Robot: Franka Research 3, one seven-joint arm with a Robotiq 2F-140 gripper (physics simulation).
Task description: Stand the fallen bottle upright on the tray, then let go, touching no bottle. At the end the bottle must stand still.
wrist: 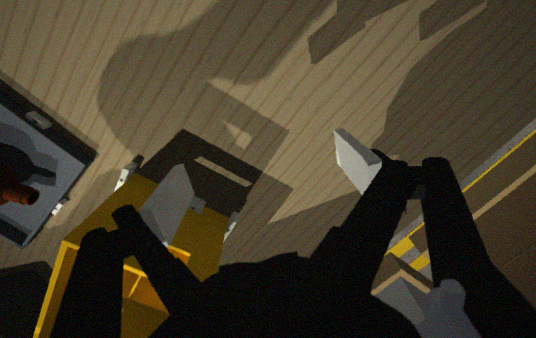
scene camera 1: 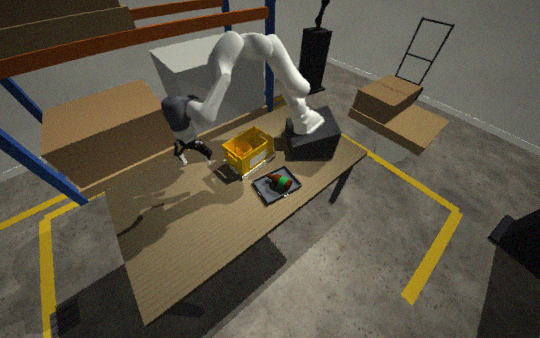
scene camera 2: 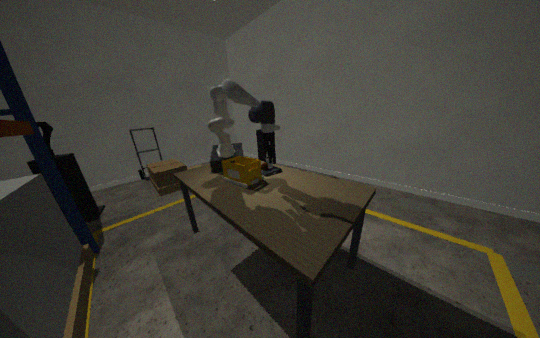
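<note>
The fallen bottle (scene camera 1: 283, 183) (wrist: 19, 192), brown with a green band, lies on its side on the grey tray (scene camera 1: 265, 188) (wrist: 62, 167). In the scene camera 1 view its neck points left, toward the crate side. In the wrist view its neck shows at the left edge and the rest is cut off. In the scene camera 2 view the tray (scene camera 2: 273, 171) is small and dark, and the bottle is mostly hidden. My gripper (scene camera 1: 196, 161) (scene camera 2: 267, 161) (wrist: 261, 163) is wide open and empty, above the table, apart from the bottle and across the crate from the tray.
A yellow crate (scene camera 1: 236, 162) (scene camera 2: 242, 173) (wrist: 120, 196) stands beside the tray, with an orange thing inside. The wooden table (scene camera 1: 200, 240) (scene camera 2: 320, 225) carries both. A large cardboard box (scene camera 1: 100, 110) and a rack with blue posts (scene camera 1: 270, 60) stand behind the table.
</note>
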